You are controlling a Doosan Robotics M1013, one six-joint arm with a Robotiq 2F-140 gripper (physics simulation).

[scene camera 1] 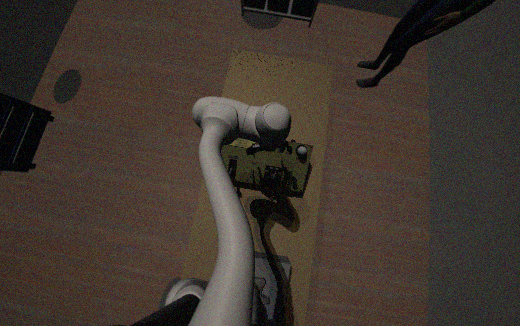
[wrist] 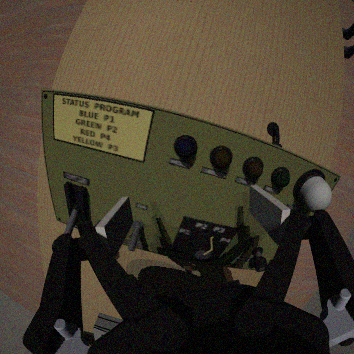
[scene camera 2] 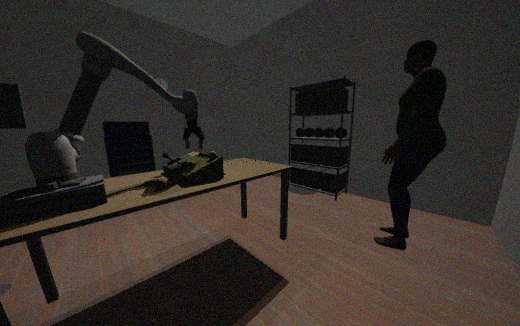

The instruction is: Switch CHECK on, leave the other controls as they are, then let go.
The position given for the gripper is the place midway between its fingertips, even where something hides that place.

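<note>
The gripper (wrist: 190, 204) is visible, as is a green control panel (scene camera 2: 206, 167).
</note>
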